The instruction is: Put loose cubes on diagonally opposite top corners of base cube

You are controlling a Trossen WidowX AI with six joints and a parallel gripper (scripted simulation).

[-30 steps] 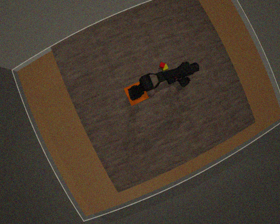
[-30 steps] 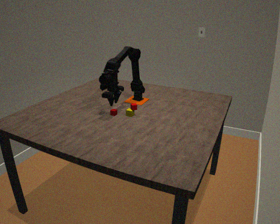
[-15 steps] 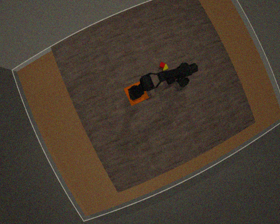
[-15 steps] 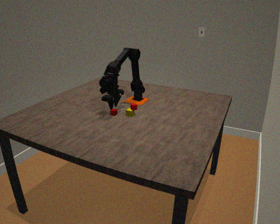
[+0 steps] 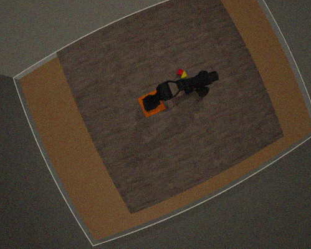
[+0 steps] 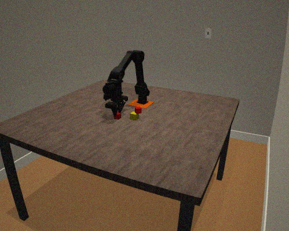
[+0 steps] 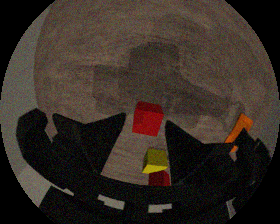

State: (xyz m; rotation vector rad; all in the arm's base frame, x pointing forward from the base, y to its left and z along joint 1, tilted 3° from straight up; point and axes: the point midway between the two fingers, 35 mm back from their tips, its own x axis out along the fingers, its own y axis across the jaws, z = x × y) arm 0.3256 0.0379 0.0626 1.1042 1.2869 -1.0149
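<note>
Right now my gripper tip is 11 cm to the right of the red cube, 7 cm past it and 3 cm below it. The rest, counted from my gripper tip: yellow cube (9 cm to the left, 6 cm behind).
</note>
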